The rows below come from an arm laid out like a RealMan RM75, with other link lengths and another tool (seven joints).
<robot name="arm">
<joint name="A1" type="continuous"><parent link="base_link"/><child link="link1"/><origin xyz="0.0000 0.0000 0.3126"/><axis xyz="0 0 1"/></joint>
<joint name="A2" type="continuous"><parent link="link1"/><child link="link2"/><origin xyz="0.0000 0.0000 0.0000"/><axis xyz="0 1 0"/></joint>
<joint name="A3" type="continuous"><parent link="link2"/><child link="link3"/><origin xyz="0.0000 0.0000 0.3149"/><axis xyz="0 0 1"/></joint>
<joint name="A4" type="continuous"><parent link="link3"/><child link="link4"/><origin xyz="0.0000 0.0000 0.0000"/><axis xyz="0 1 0"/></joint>
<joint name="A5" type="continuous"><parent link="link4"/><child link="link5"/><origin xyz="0.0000 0.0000 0.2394"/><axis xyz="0 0 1"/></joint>
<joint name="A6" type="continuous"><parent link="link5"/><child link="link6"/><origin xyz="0.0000 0.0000 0.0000"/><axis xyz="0 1 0"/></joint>
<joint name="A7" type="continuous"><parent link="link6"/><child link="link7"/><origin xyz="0.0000 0.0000 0.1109"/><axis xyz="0 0 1"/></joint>
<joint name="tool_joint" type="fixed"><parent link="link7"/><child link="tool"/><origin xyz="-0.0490 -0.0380 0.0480" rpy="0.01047 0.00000 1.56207"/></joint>
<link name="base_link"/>
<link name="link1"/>
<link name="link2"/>
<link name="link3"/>
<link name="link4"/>
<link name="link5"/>
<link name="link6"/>
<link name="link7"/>
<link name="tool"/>
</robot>
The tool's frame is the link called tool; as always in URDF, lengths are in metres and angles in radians. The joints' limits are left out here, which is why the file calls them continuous.
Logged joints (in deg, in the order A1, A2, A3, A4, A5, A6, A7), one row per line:
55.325, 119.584, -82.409, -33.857, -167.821, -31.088, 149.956
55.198, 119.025, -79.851, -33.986, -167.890, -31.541, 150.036
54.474, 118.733, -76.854, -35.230, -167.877, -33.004, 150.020
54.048, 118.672, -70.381, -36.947, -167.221, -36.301, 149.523
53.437, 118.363, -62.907, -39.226, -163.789, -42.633, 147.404
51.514, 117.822, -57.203, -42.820, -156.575, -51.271, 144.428
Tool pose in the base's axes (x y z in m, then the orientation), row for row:
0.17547, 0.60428, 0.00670, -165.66, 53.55, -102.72
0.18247, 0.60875, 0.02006, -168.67, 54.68, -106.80
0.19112, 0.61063, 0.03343, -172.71, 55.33, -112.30
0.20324, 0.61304, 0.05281, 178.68, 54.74, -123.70
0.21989, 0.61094, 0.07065, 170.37, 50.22, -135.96
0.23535, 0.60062, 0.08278, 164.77, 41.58, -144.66
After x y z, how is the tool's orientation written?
As angles about the fixed x, y, z axes (roll, pitch, yaw), in degrees.
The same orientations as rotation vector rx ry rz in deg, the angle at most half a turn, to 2 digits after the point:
-73.17, 104.47, 27.60
-70.49, 105.84, 29.03
-67.30, 107.97, 30.40
-61.39, 113.10, 32.74
-54.75, 121.37, 33.77
-49.65, 132.27, 34.24

